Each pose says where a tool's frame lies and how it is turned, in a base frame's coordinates. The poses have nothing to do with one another.
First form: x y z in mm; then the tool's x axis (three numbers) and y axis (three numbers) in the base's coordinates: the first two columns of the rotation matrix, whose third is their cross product.
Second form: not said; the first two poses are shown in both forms.
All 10 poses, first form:
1: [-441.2 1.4 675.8 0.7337 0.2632 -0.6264 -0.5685 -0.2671 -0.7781]
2: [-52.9 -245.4 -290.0 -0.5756 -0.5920 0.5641 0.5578 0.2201 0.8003]
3: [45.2 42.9 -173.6 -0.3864 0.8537 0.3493 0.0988 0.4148 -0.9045]
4: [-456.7 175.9 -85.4 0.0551 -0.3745 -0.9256 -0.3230 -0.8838 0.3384]
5: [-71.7 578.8 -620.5 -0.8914 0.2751 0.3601 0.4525 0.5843 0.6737]
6: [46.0 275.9 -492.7 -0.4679 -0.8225 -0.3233 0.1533 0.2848 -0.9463]
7: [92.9 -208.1 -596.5 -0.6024 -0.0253 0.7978 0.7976 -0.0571 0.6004]
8: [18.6 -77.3 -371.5 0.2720 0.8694 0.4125 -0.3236 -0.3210 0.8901]
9: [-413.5 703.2 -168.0 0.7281 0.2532 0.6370 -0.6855 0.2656 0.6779]
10: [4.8 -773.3 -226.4 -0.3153 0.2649 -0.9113 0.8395 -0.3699 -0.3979]
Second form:
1: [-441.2 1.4 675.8], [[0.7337 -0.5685 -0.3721], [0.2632 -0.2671 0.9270], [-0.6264 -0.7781 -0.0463]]
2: [-52.9 -245.4 -290.0], [[-0.5756 0.5578 -0.5979], [-0.5920 0.2201 0.7753], [0.5641 0.8003 0.2035]]
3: [45.2 42.9 -173.6], [[-0.3864 0.0988 -0.9171], [0.8537 0.4148 -0.3150], [0.3493 -0.9045 -0.2446]]
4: [-456.7 175.9 -85.4], [[0.0551 -0.3230 -0.9448], [-0.3745 -0.8838 0.2803], [-0.9256 0.3384 -0.1697]]
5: [-71.7 578.8 -620.5], [[-0.8914 0.4525 -0.0251], [0.2751 0.5843 0.7635], [0.3601 0.6737 -0.6453]]
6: [46.0 275.9 -492.7], [[-0.4679 0.1533 0.8704], [-0.8225 0.2848 -0.4923], [-0.3233 -0.9463 -0.0072]]
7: [92.9 -208.1 -596.5], [[-0.6024 0.7976 0.0304], [-0.0253 -0.0571 0.9980], [0.7978 0.6004 0.0546]]
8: [18.6 -77.3 -371.5], [[0.2720 -0.3236 0.9063], [0.8694 -0.3210 -0.3756], [0.4125 0.8901 0.1940]]
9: [-413.5 703.2 -168.0], [[0.7281 -0.6855 0.0025], [0.2532 0.2656 -0.9302], [0.6370 0.6779 0.3670]]
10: [4.8 -773.3 -226.4], [[-0.3153 0.8395 -0.4425], [0.2649 -0.3699 -0.8905], [-0.9113 -0.3979 -0.1058]]
